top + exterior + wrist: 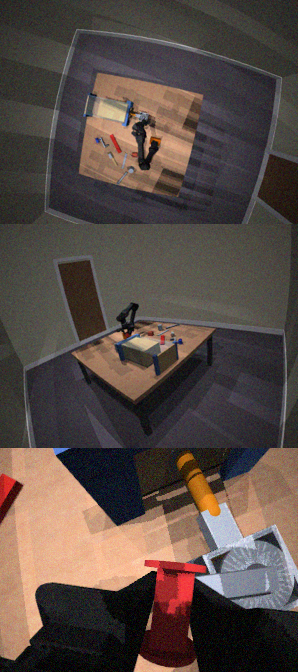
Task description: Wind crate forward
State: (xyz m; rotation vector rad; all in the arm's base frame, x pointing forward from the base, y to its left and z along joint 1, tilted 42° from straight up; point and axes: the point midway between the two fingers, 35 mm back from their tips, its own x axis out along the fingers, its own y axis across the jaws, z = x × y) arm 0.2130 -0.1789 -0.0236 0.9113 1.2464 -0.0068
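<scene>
Now: the red-knobbed winch handle 3 cm to the right of my gripper tip, 3 cm below it and 2 cm behind it. Also, from my gripper tip: blue frame (12 cm ahead, 9 cm to the right, 3 cm below); grey hand winch (10 cm to the right, 10 cm below, 5 cm behind); red knob (2 cm behind, 1 cm to the left).
</scene>
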